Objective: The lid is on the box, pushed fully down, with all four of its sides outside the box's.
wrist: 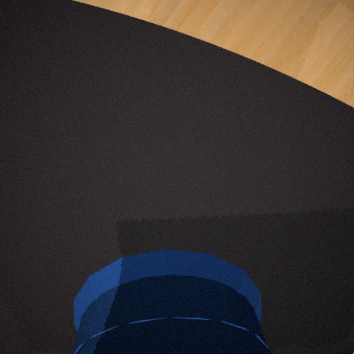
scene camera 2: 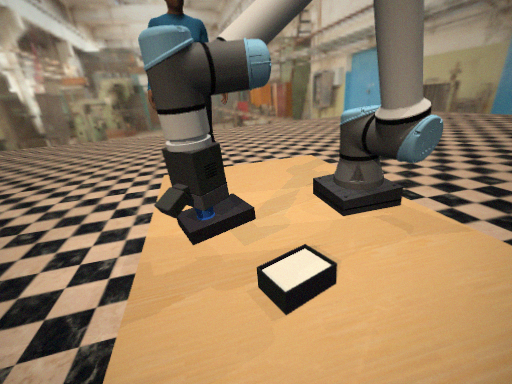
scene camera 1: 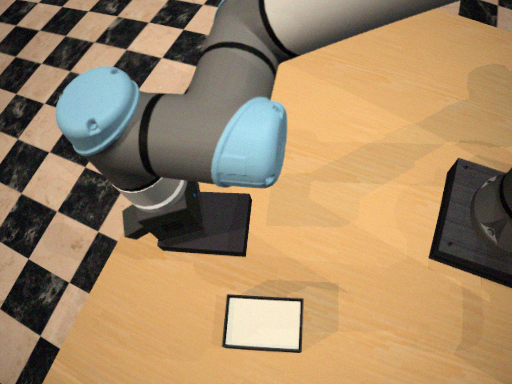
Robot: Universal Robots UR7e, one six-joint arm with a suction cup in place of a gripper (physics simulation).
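Where they show: end effector, tool point: (wrist: 166, 278) (scene camera 2: 207, 220); arm's base, origin of the base link: (scene camera 2: 357, 180) (scene camera 1: 508, 216).
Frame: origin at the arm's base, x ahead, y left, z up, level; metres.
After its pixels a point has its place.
Note:
The dark lid (scene camera 1: 227, 215) @(x 0.480, y 0.138, z 0.086 m) (scene camera 2: 234, 214) @(x 0.485, y 0.191, z 0.084 m) (wrist: 175, 125) is a shallow rectangular slab, off the box and behind it to the left. My blue suction cup (scene camera 2: 205, 214) (wrist: 167, 300) is on its top face and holds it. The lid looks about level and low over the table; I cannot tell whether it touches. The wrist unit hides part of it in scene camera 1. The black box (scene camera 1: 301, 325) @(x 0.338, y 0.257, z -0.014 m) (scene camera 2: 312, 289) @(x 0.392, y 0.308, z -0.040 m) stands upright, open at the top, with a cream-coloured inside showing. The box does not show in the wrist view.
The wooden table (scene camera 1: 380, 320) @(x 0.204, y 0.215, z -0.061 m) (scene camera 2: 400, 310) @(x 0.279, y 0.395, z -0.061 m) lies under the box, with its left edge beyond the lid. The arm's dark base plate (scene camera 1: 447, 215) @(x 0.117, y 0.018, z -0.008 m) (scene camera 2: 350, 201) @(x 0.109, y 0.089, z -0.018 m) is at the right. A person (scene camera 2: 172, 20) stands behind the arm on the checkered floor.

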